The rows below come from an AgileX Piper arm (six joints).
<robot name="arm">
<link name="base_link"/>
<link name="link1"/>
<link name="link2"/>
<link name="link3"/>
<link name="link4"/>
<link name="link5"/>
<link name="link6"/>
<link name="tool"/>
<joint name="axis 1" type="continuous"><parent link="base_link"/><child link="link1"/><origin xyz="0.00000 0.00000 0.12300" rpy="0.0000 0.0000 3.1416"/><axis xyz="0 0 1"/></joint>
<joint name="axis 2" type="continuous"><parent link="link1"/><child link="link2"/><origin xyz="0.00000 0.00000 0.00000" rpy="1.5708 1.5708 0.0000"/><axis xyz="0 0 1"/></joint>
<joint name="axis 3" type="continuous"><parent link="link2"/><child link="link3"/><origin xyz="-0.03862 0.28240 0.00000" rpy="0.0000 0.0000 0.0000"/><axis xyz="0 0 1"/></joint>
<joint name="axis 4" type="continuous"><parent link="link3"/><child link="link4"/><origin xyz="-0.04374 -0.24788 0.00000" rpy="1.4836 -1.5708 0.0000"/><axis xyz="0 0 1"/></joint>
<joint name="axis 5" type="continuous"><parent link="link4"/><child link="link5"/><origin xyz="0.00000 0.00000 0.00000" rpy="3.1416 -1.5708 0.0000"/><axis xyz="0 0 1"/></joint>
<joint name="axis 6" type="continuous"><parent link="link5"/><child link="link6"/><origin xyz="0.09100 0.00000 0.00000" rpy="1.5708 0.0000 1.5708"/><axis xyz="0 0 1"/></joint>
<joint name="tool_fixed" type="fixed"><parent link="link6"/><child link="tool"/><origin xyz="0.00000 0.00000 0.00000" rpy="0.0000 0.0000 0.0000"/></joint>
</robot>
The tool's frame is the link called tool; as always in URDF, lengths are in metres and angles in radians. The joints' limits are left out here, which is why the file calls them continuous.
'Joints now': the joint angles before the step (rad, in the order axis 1, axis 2, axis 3, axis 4, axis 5, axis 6). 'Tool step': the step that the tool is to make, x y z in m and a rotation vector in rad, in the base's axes. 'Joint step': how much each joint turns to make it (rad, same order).
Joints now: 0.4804, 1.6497, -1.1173, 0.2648, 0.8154, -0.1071
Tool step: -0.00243, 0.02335, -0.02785, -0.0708, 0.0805, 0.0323
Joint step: 0.0738, 0.0961, -0.0194, -0.0483, 0.0164, 0.0711
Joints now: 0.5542, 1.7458, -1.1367, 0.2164, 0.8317, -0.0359
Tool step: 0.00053, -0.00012, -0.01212, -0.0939, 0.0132, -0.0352
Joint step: 0.0209, 0.0331, -0.0013, -0.1131, 0.0157, 0.1193
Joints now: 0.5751, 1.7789, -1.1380, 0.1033, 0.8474, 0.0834
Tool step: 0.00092, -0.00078, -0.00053, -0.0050, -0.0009, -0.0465
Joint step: 0.0000, 0.0015, 0.0000, -0.0166, -0.0035, 0.0559
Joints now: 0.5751, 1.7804, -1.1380, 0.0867, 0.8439, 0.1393
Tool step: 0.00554, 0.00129, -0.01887, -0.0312, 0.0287, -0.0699
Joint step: 0.0000, 0.0577, -0.0024, -0.0274, -0.0188, 0.0850
